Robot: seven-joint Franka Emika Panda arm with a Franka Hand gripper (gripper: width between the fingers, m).
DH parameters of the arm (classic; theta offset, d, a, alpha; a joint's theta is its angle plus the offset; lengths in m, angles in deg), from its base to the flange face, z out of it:
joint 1: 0 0.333 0 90
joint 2: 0 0 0 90
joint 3: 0 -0.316 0.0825 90
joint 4: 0 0 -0.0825 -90
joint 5: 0 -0.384 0 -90
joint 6: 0 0 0.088 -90
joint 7: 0 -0.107 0 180
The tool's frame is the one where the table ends.
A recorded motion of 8 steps. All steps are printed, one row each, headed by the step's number.
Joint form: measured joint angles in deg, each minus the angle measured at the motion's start. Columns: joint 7, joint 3, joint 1, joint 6, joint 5, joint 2, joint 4.
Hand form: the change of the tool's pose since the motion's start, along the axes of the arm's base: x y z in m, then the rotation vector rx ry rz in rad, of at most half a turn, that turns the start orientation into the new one. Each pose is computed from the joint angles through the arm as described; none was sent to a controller.
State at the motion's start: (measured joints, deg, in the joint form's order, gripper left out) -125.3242 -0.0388 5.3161 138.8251 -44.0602 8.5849 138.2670
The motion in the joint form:
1: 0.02 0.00 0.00 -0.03 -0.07 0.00 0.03
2: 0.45 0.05 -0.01 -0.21 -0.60 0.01 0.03
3: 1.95 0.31 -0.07 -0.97 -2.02 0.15 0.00
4: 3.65 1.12 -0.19 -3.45 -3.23 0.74 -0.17
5: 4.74 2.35 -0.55 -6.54 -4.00 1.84 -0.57
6: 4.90 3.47 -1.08 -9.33 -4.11 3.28 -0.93
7: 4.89 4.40 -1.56 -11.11 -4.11 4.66 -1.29
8: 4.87 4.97 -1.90 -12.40 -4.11 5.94 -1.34
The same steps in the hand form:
1: -0.0002 0.0000 -0.0003 0.0010 0.0008 -0.0002
2: -0.0004 -0.0002 -0.0004 0.0077 0.0001 0.0009
3: -0.0010 -0.0015 0.0002 0.0267 -0.0043 0.0087
4: -0.0032 -0.0051 0.0037 0.0573 -0.0002 0.0281
5: -0.0054 -0.0131 0.0129 0.0919 0.0015 0.0392
6: -0.0084 -0.0222 0.0250 0.1193 0.0013 0.0413
7: -0.0106 -0.0310 0.0375 0.1375 -0.0088 0.0368
8: -0.0140 -0.0365 0.0472 0.1506 -0.0174 0.0358

